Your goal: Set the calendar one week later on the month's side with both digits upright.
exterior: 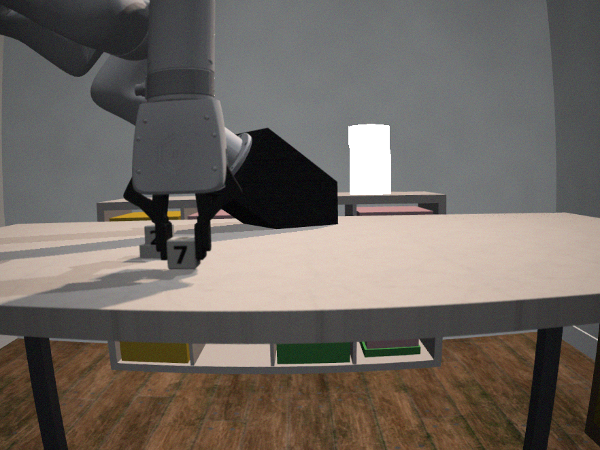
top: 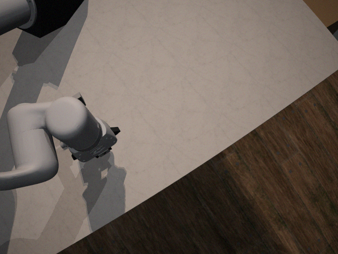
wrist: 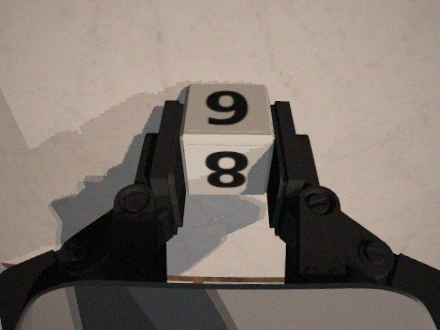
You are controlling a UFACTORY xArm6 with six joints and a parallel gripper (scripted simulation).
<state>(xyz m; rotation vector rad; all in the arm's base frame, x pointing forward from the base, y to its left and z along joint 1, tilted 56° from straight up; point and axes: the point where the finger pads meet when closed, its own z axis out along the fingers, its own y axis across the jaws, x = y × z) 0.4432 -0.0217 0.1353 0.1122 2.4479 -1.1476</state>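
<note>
Right now my hand is 1 cm above the white cube. From my hand the other things lie so: grey tray (12 cm behind, 2 cm below, 1 cm to the right).
</note>
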